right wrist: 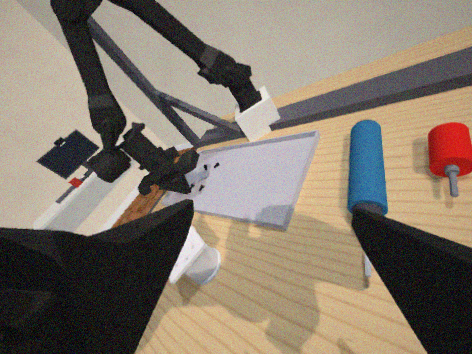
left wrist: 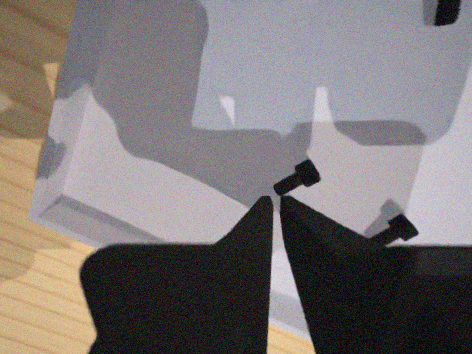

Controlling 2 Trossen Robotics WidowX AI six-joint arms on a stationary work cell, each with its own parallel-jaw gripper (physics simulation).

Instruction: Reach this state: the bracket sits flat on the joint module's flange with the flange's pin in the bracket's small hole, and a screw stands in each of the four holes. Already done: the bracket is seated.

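Places are measured from the left arm's base along level axes (x left, y ahead, z down), in millimetres.
Pixels of known places: left gripper, fingertip midpoint: (right wrist: pixel 189 192) (left wrist: pixel 274 205); right gripper, fingertip midpoint: (right wrist: pixel 271 211); left arm's base, link origin: (right wrist: pixel 250 102).
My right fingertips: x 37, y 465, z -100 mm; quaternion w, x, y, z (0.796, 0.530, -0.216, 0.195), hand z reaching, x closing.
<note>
For each thing: its middle in the pictures, then the offset to it from my right fingertips. "spot": a spot on its surface instead.
- black screw, body centre: (left wrist: pixel 295 180) dz +173, dx -287, dy -344 mm
- second screw, body centre: (left wrist: pixel 390 234) dz +173, dx -246, dy -316 mm
- dark screw, surface spot: (left wrist: pixel 447 11) spot: dz +172, dx -243, dy -398 mm
- white bracket, body centre: (right wrist: pixel 174 245) dz +100, dx -204, dy -97 mm
- joint module, body centre: (right wrist: pixel 195 258) dz +150, dx -204, dy -97 mm
- grey tray, body centre: (right wrist: pixel 225 175) dz +174, dx -165, dy -315 mm
- blue-handled screwdriver, body centre: (right wrist: pixel 365 183) dz +162, dx +80, dy -124 mm
- red cylinder, body centre: (right wrist: pixel 450 161) dz +165, dx +163, dy -111 mm
- white block, body centre: (right wrist: pixel 257 114) dz +141, dx -37, dy -464 mm
My left gripper (left wrist: pixel 274 205) is shut, with a thin strip of light tray showing between its fingertips. A black screw (left wrist: pixel 297 177) lies tilted just beyond these fingertips, its shank end close to them. A second screw (left wrist: pixel 400 229) lies to the right, partly behind the right finger. Part of another dark screw (left wrist: pixel 447 11) shows at the top right. Small dark screws (right wrist: pixel 216 165) also show on the tray in the right wrist view. The white bracket (right wrist: pixel 186 256) is on the joint module (right wrist: pixel 206 267), partly hidden by my right gripper (right wrist: pixel 271 211), which is open and empty. The pin is hidden.
The grey tray (left wrist: pixel 100 227) (right wrist: pixel 250 185) has a raised rim. A blue-handled screwdriver (right wrist: pixel 367 165) and a red cylinder (right wrist: pixel 449 149) with a grey shaft are at the right. A white block (right wrist: pixel 257 120) stands behind the tray, near a dark frame bar (right wrist: pixel 370 95).
</note>
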